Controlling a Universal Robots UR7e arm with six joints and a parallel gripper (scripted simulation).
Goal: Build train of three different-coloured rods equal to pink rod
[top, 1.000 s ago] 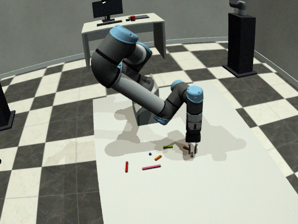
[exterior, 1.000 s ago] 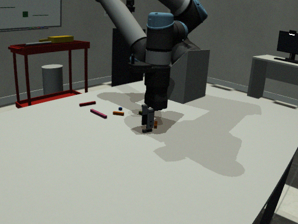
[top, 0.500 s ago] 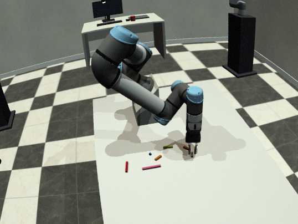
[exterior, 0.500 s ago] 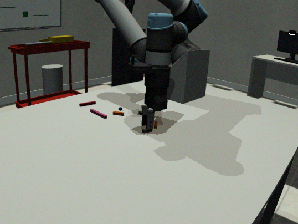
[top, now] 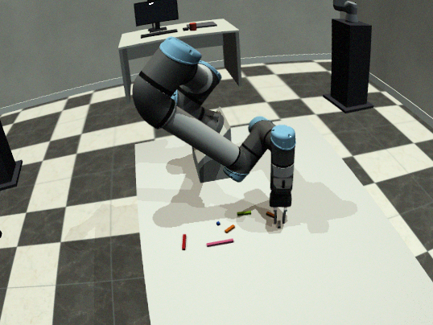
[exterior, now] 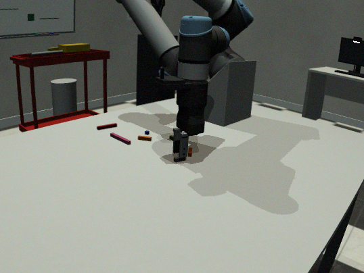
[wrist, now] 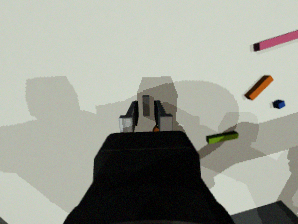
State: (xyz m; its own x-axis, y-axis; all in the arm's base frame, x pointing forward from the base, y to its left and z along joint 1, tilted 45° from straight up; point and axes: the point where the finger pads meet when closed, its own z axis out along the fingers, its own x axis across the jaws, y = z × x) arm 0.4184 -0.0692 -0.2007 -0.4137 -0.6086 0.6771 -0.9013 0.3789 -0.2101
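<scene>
Right now my hand is 30 mm above the grey rod. Also, from my hand: pink rod (220 mm to the right, 30 mm below); then lime rod (110 mm behind, 90 mm to the right, 30 mm below); then blue rod (90 mm behind, 190 mm to the right, 30 mm below).
</scene>
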